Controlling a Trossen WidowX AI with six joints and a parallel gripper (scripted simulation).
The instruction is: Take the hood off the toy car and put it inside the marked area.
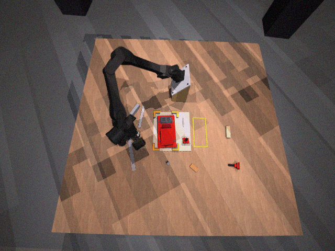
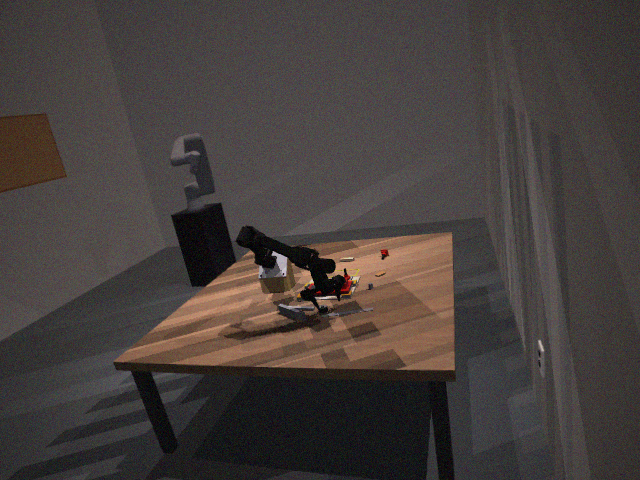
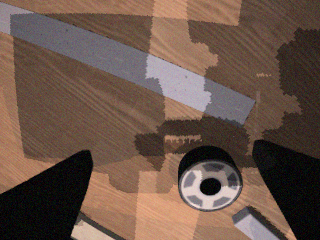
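The red hood is 3 cm behind my gripper tip, 19 cm to the left of it and 2 cm above it.
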